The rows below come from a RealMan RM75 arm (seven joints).
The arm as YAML. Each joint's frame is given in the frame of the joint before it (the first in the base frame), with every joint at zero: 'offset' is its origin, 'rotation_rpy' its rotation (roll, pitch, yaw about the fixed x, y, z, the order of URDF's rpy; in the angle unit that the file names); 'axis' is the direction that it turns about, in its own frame. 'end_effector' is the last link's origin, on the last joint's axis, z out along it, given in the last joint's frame.
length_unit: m
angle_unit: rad
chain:
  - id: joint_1
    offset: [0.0, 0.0, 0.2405]
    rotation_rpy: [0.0, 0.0, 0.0]
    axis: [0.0, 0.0, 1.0]
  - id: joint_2
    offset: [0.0, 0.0, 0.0]
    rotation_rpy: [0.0, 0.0, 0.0]
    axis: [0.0, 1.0, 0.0]
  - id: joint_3
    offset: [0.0, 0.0, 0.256]
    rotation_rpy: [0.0, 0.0, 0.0]
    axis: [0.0, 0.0, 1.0]
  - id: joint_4
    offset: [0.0, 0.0, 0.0]
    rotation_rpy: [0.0, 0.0, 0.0]
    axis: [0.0, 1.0, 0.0]
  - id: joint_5
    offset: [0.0, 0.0, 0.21]
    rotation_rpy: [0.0, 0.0, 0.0]
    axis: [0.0, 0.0, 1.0]
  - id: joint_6
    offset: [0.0, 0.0, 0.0]
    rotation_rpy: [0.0, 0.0, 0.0]
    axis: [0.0, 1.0, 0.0]
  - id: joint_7
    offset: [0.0, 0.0, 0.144]
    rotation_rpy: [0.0, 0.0, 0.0]
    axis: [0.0, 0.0, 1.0]
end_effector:
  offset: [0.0, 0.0, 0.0]
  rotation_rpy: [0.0, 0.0, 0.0]
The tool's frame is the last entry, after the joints.
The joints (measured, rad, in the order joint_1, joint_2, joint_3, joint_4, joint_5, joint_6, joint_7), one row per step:
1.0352 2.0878 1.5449 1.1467 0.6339 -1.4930 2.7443
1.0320 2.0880 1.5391 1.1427 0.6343 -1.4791 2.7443
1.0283 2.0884 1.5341 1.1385 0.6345 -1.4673 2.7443
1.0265 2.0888 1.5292 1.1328 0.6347 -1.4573 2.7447
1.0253 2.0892 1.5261 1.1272 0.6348 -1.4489 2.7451
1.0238 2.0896 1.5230 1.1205 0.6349 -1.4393 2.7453
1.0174 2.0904 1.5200 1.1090 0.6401 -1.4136 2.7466
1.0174 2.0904 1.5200 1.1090 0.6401 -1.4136 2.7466
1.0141 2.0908 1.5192 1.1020 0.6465 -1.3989 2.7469
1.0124 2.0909 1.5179 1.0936 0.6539 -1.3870 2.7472
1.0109 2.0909 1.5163 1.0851 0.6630 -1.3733 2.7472
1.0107 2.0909 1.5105 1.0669 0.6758 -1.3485 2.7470
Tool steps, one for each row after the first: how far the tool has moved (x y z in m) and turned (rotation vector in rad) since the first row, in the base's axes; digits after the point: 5 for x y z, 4 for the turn. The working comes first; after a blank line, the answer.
Tool pose at each row, in the base's axes (x y z in m, rotation vector in rad; the steps are taken from these numbers as rounded here):
0.04779 0.37785 -0.06049 -2.7421 0.5976 -0.5649
0.04882 0.37854 -0.06195 -2.7392 0.5959 -0.5580
0.05025 0.37902 -0.06331 -2.7366 0.5965 -0.5532
0.05150 0.37943 -0.06472 -2.7343 0.5973 -0.5513
0.05259 0.37991 -0.06584 -2.7322 0.5995 -0.5494
0.05397 0.38050 -0.06706 -2.7296 0.6025 -0.5470
0.05639 0.38209 -0.06934 -2.7255 0.6152 -0.5264
0.05639 0.38209 -0.06934 -2.7255 0.6152 -0.5264
0.05742 0.38283 -0.07072 -2.7256 0.6245 -0.5116
0.05844 0.38332 -0.07216 -2.7270 0.6343 -0.5009
0.05911 0.38386 -0.07372 -2.7291 0.6435 -0.4872
0.06060 0.38501 -0.07683 -2.7302 0.6553 -0.4703

0.00103 0.00069 -0.00146 0.0049 0.0031 0.0022
0.00246 0.00117 -0.00282 0.0088 0.0054 0.0025
0.00371 0.00158 -0.00423 0.0115 0.0059 0.0022
0.00480 0.00206 -0.00535 0.0139 0.0068 0.0010
0.00618 0.00265 -0.00657 0.0169 0.0078 -0.0007
0.00860 0.00424 -0.00885 0.0264 0.0212 -0.0068
0.00860 0.00424 -0.00885 0.0264 0.0212 -0.0068
0.00963 0.00498 -0.01023 0.0303 0.0317 -0.0114
0.01065 0.00547 -0.01167 0.0317 0.0402 -0.0169
0.01132 0.00601 -0.01323 0.0332 0.0507 -0.0216
0.01281 0.00716 -0.01634 0.0363 0.0633 -0.0278

